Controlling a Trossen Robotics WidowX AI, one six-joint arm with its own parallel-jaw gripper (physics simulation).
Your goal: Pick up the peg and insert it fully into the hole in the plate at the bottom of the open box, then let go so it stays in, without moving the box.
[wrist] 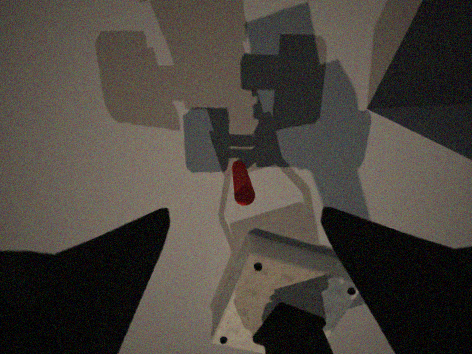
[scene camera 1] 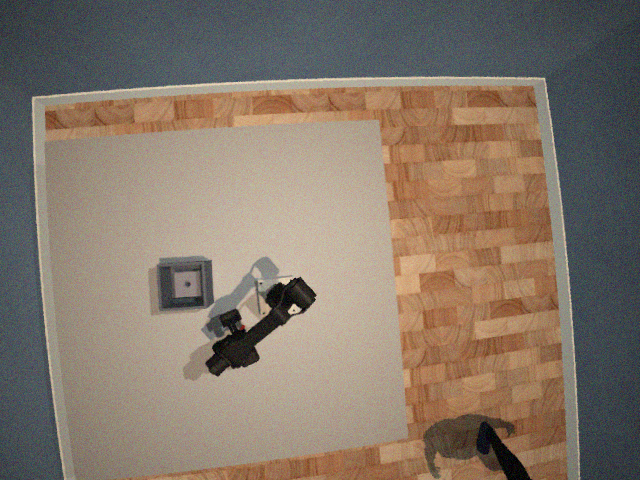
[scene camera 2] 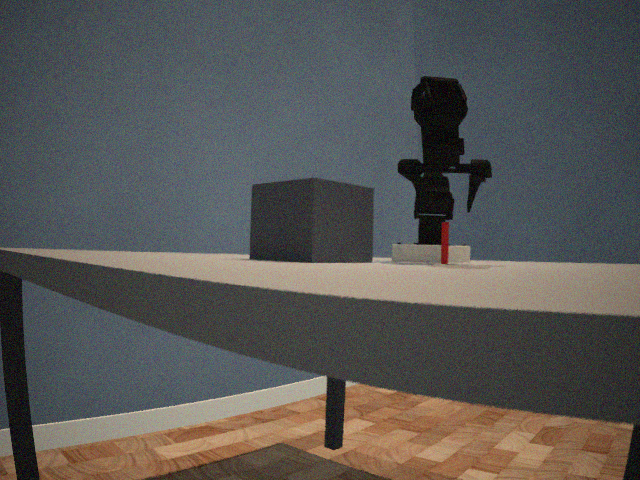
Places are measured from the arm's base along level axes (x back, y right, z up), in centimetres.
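Where they show: gripper, fingertip midpoint: point(wrist: 246, 215) point(scene camera 2: 445, 212); arm's base, link origin: point(wrist: 288, 329) point(scene camera 2: 432, 245).
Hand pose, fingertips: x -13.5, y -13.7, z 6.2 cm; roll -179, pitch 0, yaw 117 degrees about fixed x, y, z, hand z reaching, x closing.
Observation:
Things, the pixels of their centre, and the offset from my fingertips. Level surfaces: height alone.
- red peg, body centre: point(wrist: 241, 178) point(scene camera 2: 444, 243) point(scene camera 1: 242, 329) dy -0.1, dx -0.4, dz -6.0 cm
- grey open box, body centre: point(scene camera 2: 311, 223) point(scene camera 1: 186, 284) dy +15.5, dx -20.6, dz -3.1 cm
- pale plate, body centre: point(scene camera 1: 189, 283) dy +15.5, dx -20.6, dz -6.5 cm
- table top, surface height: dz -10.0 cm
The red peg point(scene camera 1: 241, 327) point(scene camera 2: 445, 242) point(wrist: 243, 185) stands upright on the table, near the white base of the arm. My gripper point(scene camera 2: 444, 207) point(wrist: 246, 215) is open and empty, pointing down above the table. In the second scene view its fingertips are higher than the peg's top. In the wrist view the peg shows between the two fingers and a little beyond the tips. The grey open box point(scene camera 1: 207, 289) point(scene camera 2: 341, 227) point(wrist: 425, 85) stands apart from the peg. The pale plate point(scene camera 1: 179, 291) with its dark hole point(scene camera 1: 187, 283) shows inside it; the second scene view hides them.
The white base point(scene camera 1: 262, 305) point(scene camera 2: 405, 253) point(wrist: 247, 295) of the arm stands close to the peg. The arm's shadows fall across the table top point(scene camera 1: 217, 180) point(scene camera 2: 542, 289) and around the peg. A person point(scene camera 1: 504, 457) is partly visible on the floor, away from the table.

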